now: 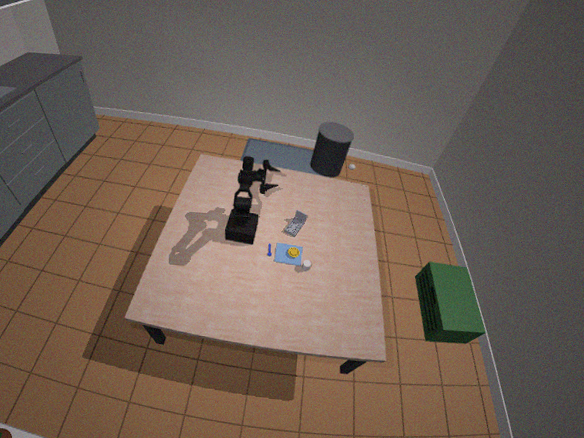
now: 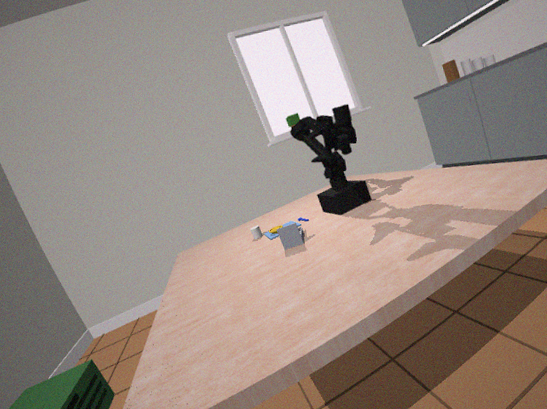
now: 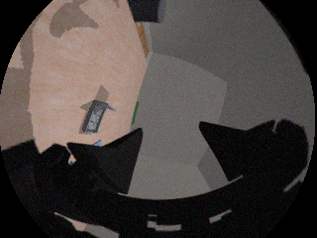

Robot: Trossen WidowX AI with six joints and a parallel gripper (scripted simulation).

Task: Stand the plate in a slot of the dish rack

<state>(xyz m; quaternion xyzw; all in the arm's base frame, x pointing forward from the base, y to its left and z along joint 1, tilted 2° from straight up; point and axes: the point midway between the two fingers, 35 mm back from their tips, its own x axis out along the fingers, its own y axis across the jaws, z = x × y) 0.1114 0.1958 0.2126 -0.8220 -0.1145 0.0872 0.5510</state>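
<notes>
The yellow plate lies 18 cm ahead of my gripper tip, 27 cm to the right of it and 27 cm below it. Also, from my gripper tip: grey dish rack 15 cm ahead, 7 cm to the right, 27 cm below; small blue utensil 5 cm ahead, 29 cm to the right, 29 cm below; light blue mat 16 cm ahead, 28 cm to the right, 29 cm below.
</notes>
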